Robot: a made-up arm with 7 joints. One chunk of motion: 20 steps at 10 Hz.
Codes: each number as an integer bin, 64 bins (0 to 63) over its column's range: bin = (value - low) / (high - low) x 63, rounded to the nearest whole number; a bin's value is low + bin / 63 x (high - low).
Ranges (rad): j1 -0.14..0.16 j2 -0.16..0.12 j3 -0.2..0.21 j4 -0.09..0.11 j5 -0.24..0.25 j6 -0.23..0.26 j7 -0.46..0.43
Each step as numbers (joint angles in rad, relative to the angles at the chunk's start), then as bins.
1 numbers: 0.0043 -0.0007 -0.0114 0.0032 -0.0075 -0.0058 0.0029
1 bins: 30 36 29 29 30 29 33
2 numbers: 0.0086 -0.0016 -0.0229 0.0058 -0.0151 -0.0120 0.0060
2 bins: 31 36 27 30 29 28 33
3 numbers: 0.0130 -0.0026 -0.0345 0.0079 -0.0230 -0.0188 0.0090
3 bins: 32 35 25 31 28 27 33
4 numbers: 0.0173 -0.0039 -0.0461 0.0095 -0.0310 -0.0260 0.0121
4 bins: 33 35 24 31 27 26 33
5 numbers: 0.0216 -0.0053 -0.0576 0.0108 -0.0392 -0.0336 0.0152
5 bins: 34 35 22 32 26 25 34
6 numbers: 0.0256 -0.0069 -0.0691 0.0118 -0.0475 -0.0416 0.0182
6 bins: 35 34 20 32 25 24 34
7 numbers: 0.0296 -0.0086 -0.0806 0.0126 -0.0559 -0.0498 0.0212
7 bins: 36 34 18 32 24 23 34
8 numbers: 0.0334 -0.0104 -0.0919 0.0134 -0.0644 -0.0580 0.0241
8 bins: 36 34 17 33 23 22 34
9 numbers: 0.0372 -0.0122 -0.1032 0.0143 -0.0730 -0.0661 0.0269
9 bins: 37 33 15 33 21 21 34
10 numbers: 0.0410 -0.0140 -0.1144 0.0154 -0.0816 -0.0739 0.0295
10 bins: 38 33 13 33 20 20 35
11 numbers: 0.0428 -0.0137 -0.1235 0.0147 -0.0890 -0.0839 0.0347
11 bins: 38 33 12 33 19 19 35
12 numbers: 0.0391 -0.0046 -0.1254 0.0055 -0.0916 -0.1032 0.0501
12 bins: 38 35 11 30 19 16 36
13 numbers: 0.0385 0.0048 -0.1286 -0.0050 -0.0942 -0.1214 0.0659
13 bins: 37 37 11 27 19 14 37
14 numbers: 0.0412 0.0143 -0.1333 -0.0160 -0.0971 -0.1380 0.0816
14 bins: 38 39 10 23 18 12 38
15 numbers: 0.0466 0.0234 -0.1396 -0.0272 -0.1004 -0.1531 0.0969
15 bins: 39 41 9 20 18 10 39
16 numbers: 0.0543 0.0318 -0.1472 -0.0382 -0.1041 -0.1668 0.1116
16 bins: 41 43 8 16 17 8 40
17 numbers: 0.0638 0.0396 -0.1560 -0.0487 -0.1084 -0.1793 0.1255
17 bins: 43 45 7 13 17 7 41
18 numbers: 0.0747 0.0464 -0.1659 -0.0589 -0.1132 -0.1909 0.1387
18 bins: 45 46 5 10 16 5 42
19 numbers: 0.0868 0.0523 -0.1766 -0.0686 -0.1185 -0.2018 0.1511
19 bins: 48 48 4 7 16 4 43
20 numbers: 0.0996 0.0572 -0.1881 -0.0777 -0.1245 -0.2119 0.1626
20 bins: 50 49 2 4 15 2 44
